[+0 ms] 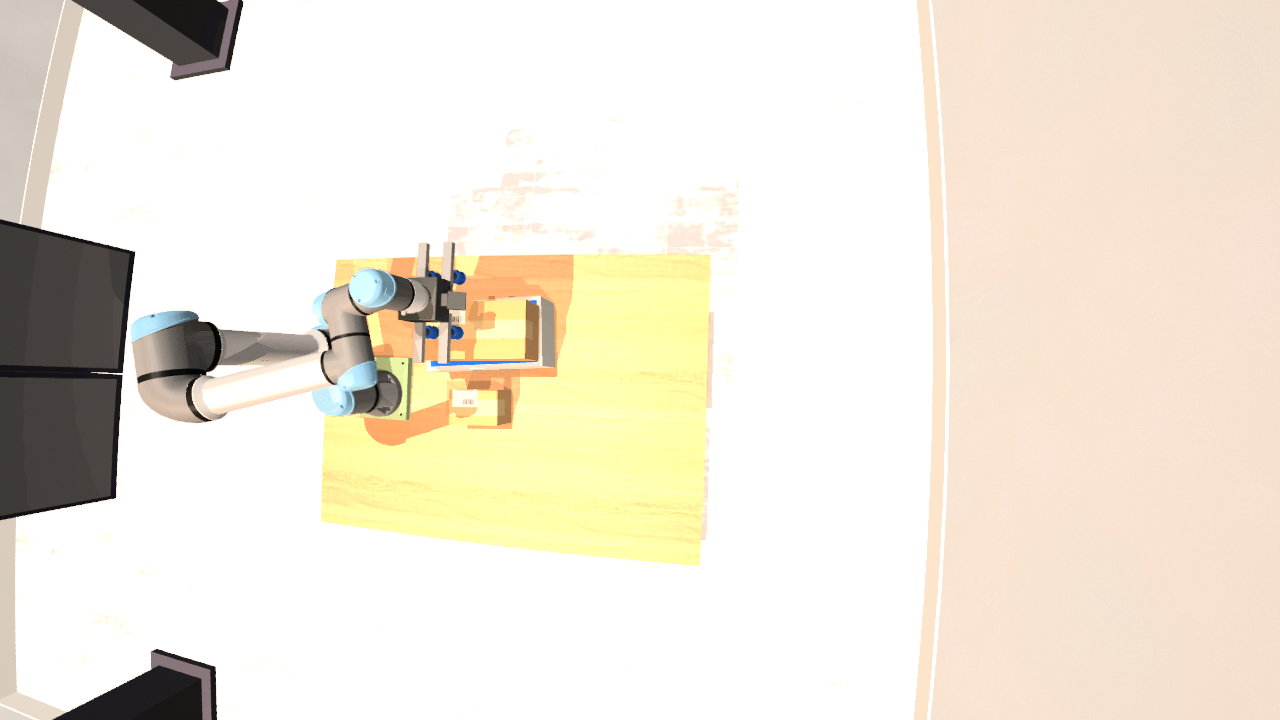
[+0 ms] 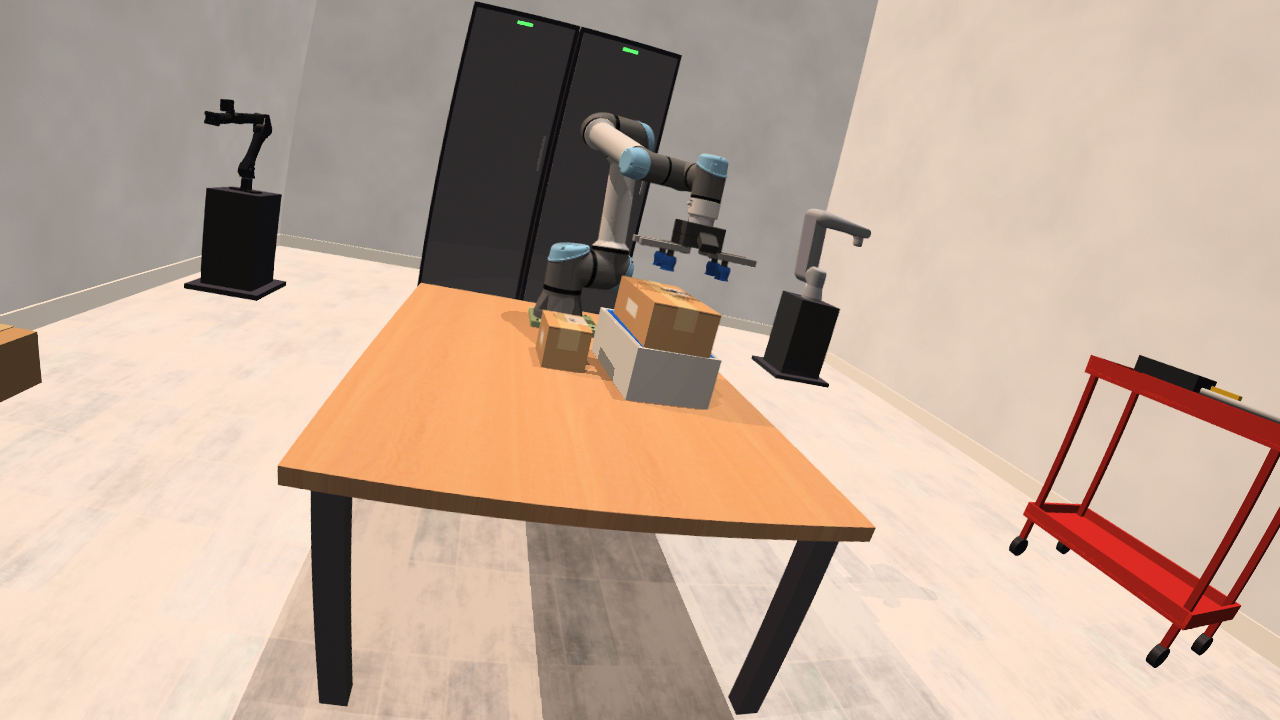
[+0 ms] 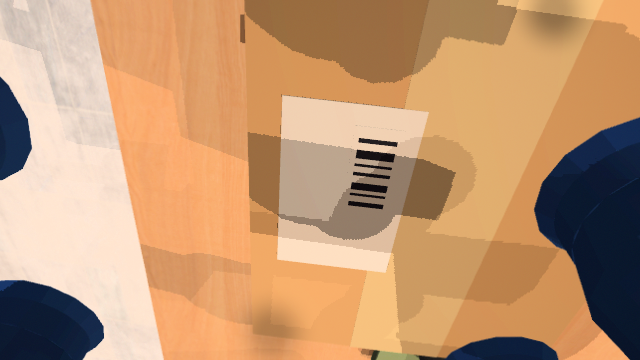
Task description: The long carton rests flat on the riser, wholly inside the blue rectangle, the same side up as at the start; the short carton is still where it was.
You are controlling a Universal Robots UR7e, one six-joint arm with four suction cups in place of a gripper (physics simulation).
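Pixels of known places: hand, its tool point: [image 2: 689, 272] [image 3: 279, 269]; arm's base, origin of its link: [image 1: 382, 393].
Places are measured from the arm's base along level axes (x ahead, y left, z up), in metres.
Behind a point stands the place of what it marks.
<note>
The long carton [image 1: 503, 329] @(x 0.512, y 0.200, z 0.201 m) [image 2: 668, 313] @(x 0.575, y 0.160, z 0.182 m) [image 3: 310, 300] @(x 0.293, y 0.239, z 0.201 m) lies flat on the white riser [image 1: 547, 338] @(x 0.580, y 0.194, z 0.049 m) [image 2: 671, 380] @(x 0.579, y 0.204, z 0.039 m), with tape and a barcode label on top. The blue rectangle's line [image 1: 483, 363] @(x 0.409, y 0.111, z 0.101 m) shows along one long side and at a far corner; its arm-side end is hidden. Whether the carton is wholly inside it cannot be told. The short carton [image 1: 483, 407] @(x 0.407, y -0.017, z 0.081 m) [image 2: 565, 342] @(x 0.450, y -0.022, z 0.048 m) stands on the table beside the riser, apart from it. My gripper [image 1: 444, 304] @(x 0.377, y 0.251, z 0.258 m) [image 2: 691, 265] @(x 0.377, y 0.251, z 0.258 m) is open, its blue cups hanging above the long carton's arm-side end and holding nothing.
The wooden table [image 1: 608, 465] @(x 0.767, y -0.175, z -0.019 m) [image 2: 501, 438] @(x 0.861, y -0.152, z -0.019 m) carries the arm's green base plate [image 1: 404, 376] @(x 0.081, y 0.059, z 0.003 m) near the short carton. Black cabinets [image 2: 501, 152] stand behind the arm. A red cart [image 2: 1163, 398] and two small arms on black pedestals [image 2: 239, 237] [image 2: 799, 335] stand away from the table.
</note>
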